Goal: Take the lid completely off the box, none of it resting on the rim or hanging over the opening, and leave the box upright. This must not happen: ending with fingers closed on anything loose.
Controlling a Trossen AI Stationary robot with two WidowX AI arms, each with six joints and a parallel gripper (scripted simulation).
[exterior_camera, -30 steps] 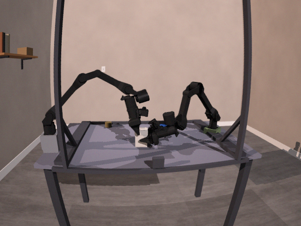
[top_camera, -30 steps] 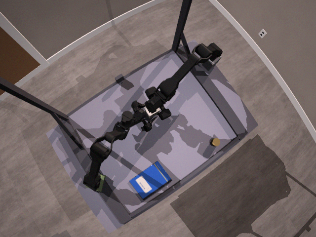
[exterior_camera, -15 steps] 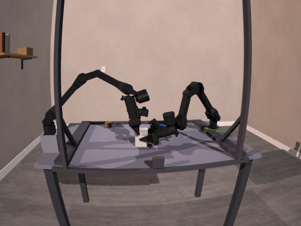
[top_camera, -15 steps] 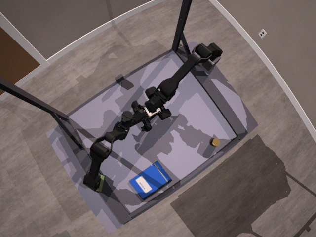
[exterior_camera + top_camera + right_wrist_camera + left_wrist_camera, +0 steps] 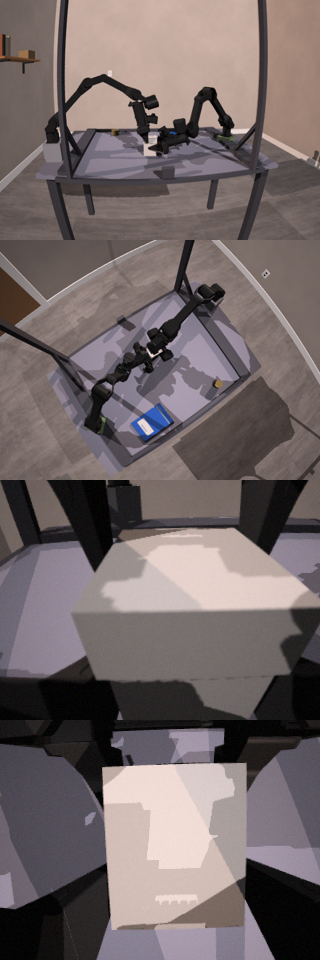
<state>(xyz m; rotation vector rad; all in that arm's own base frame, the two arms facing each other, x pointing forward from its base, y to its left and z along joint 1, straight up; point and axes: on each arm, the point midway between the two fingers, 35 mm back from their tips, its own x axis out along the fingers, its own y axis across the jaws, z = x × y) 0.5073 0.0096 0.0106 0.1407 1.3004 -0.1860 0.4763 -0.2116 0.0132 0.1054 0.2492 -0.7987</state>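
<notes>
Right now my right hand is 1 cm short of the white box and 2 cm to the right of it.
</notes>
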